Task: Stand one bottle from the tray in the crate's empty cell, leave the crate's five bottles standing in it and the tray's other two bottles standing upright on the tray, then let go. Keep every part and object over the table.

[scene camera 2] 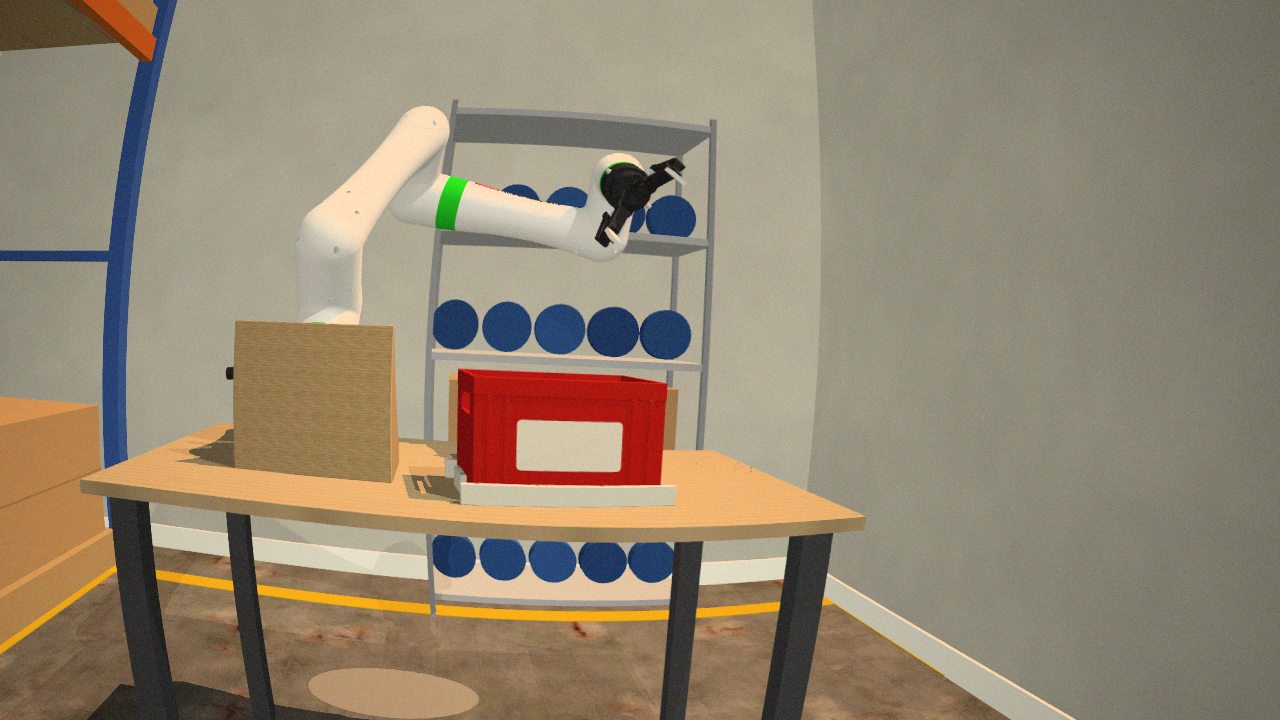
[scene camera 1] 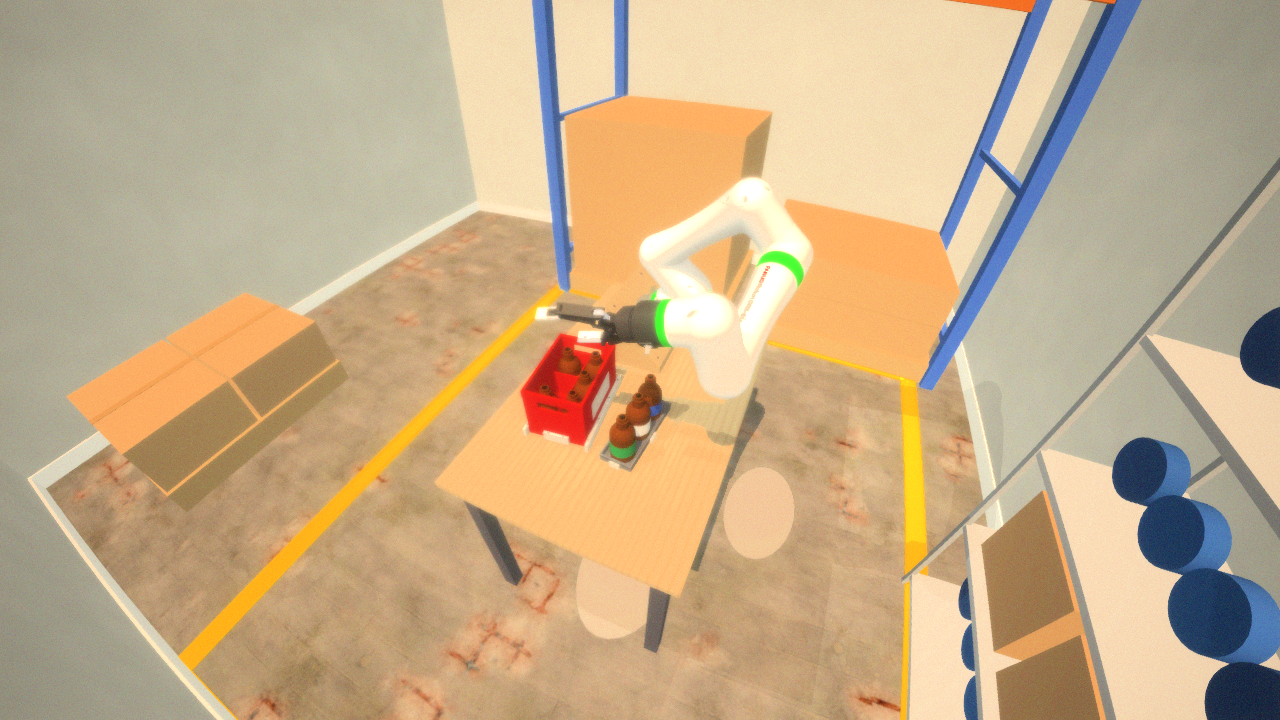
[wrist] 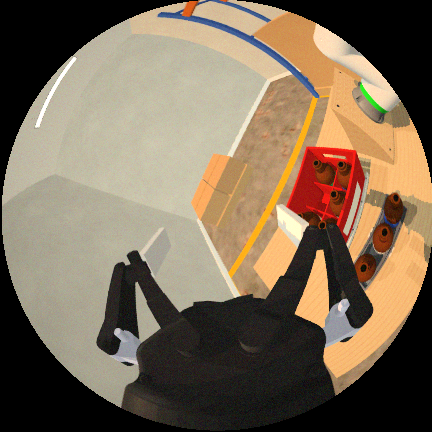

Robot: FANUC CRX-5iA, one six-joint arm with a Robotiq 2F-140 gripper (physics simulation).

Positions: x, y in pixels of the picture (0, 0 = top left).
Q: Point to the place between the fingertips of my gripper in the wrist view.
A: At 221, 226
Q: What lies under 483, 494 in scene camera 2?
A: A pale base strip.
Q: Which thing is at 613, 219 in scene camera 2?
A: My gripper.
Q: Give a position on a white-label bottle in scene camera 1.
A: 638, 411
